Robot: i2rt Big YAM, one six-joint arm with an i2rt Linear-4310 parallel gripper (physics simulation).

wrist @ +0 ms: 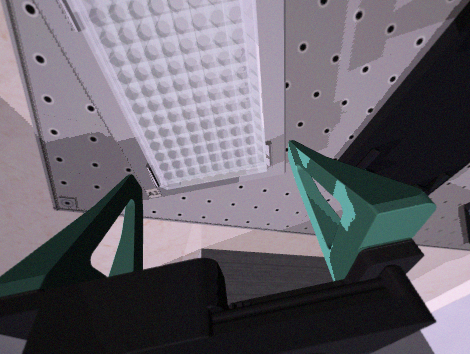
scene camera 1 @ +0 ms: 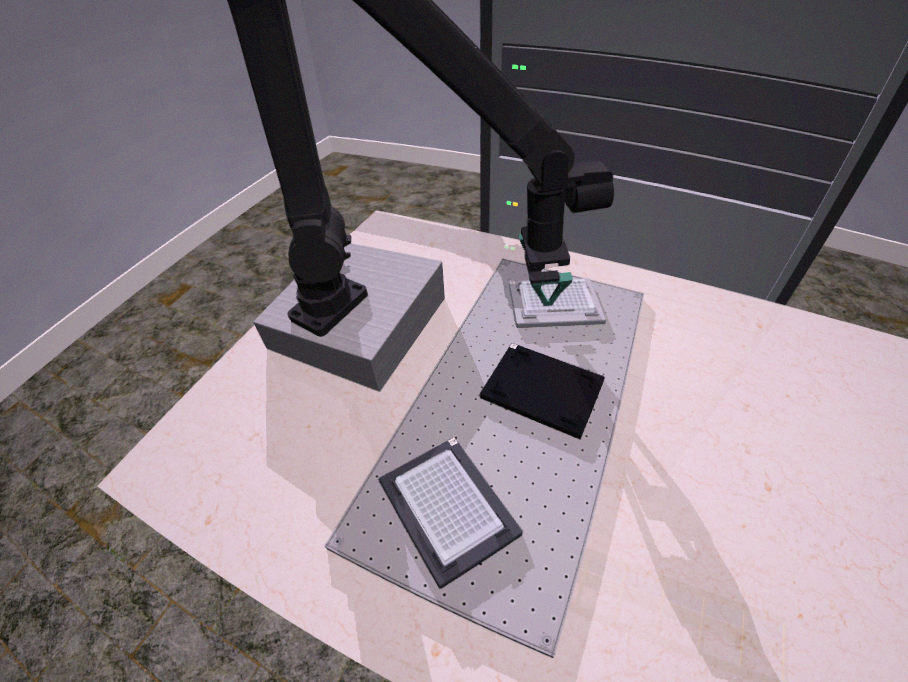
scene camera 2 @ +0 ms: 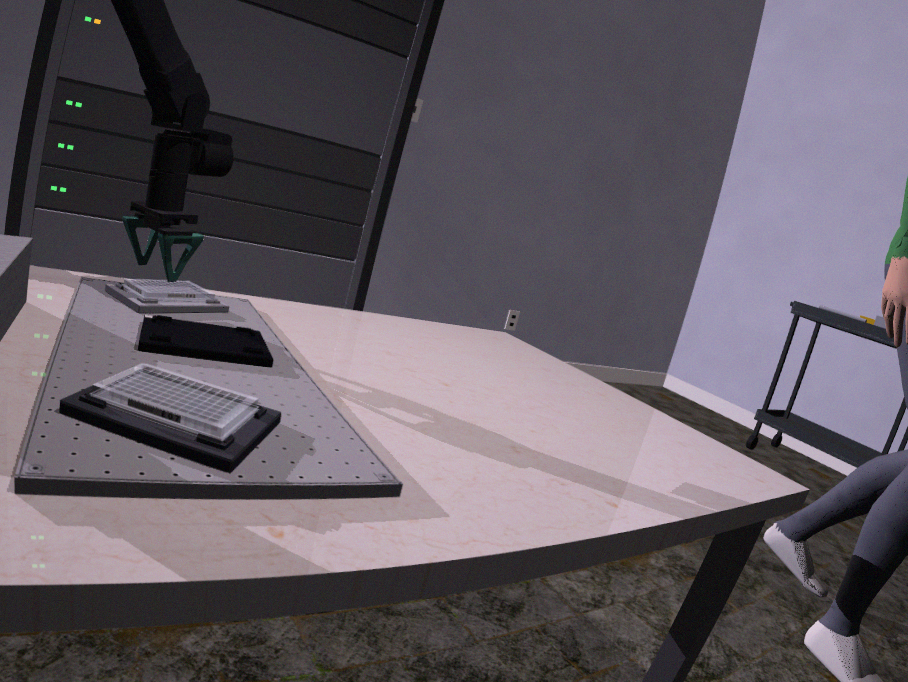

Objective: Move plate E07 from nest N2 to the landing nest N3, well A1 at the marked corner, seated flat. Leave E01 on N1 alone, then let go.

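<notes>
A clear 96-well plate (scene camera 1: 576,295) (scene camera 2: 192,294) (wrist: 190,90) sits on the light grey nest (scene camera 1: 557,321) (wrist: 273,100) at the far end; I cannot read its label surely. My gripper (scene camera 1: 541,293) (scene camera 2: 157,270) (wrist: 212,164) is open and empty above that plate, its fingertips toward either side of it in the wrist view. The black nest (scene camera 1: 543,389) (scene camera 2: 205,342) (wrist: 425,95) in the middle holds no plate and has a white corner mark. Another clear plate (scene camera 1: 449,506) (scene camera 2: 176,396), its label perhaps E07, sits on the dark grey nest (scene camera 1: 502,537) (scene camera 2: 245,444) at the near end.
The nests stand in a row on a perforated board (scene camera 1: 557,506) (scene camera 2: 330,447). The arm's base stands on a grey block (scene camera 1: 400,345) beside it. A dark cabinet (scene camera 1: 734,249) (scene camera 2: 293,256) rises behind the table. A person (scene camera 2: 873,506) and a cart (scene camera 2: 829,438) are at the right.
</notes>
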